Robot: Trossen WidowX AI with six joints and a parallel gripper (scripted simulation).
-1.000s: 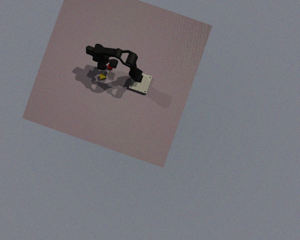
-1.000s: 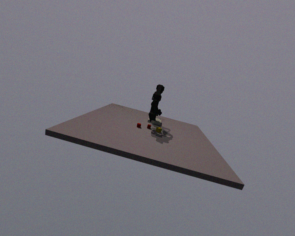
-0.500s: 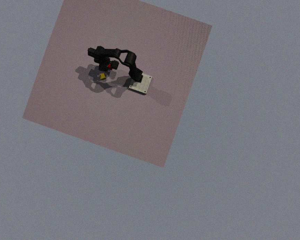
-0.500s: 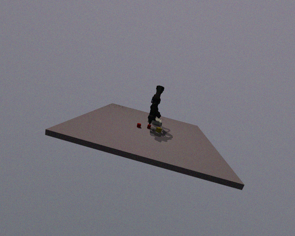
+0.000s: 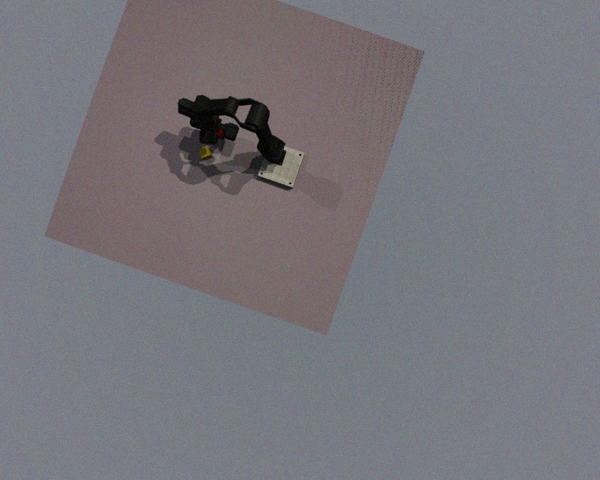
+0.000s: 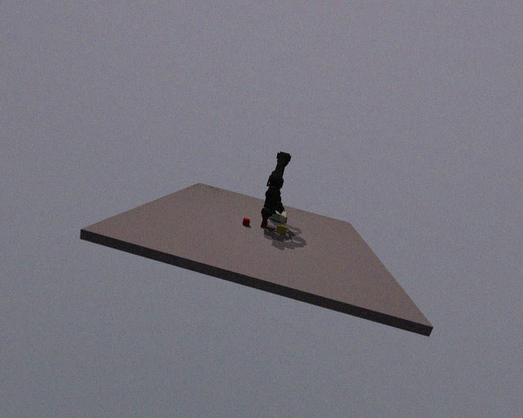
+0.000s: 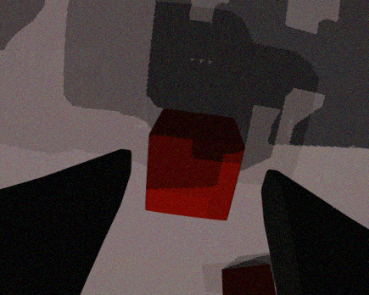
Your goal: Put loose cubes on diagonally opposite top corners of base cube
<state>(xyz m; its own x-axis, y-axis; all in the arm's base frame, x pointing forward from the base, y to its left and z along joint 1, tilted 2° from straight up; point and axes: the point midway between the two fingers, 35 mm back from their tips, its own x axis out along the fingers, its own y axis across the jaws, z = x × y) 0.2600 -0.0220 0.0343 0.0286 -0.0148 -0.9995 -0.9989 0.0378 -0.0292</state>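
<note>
My gripper tip is 10 cm to the right of the yellow base cube and 3 cm short of it.
</note>
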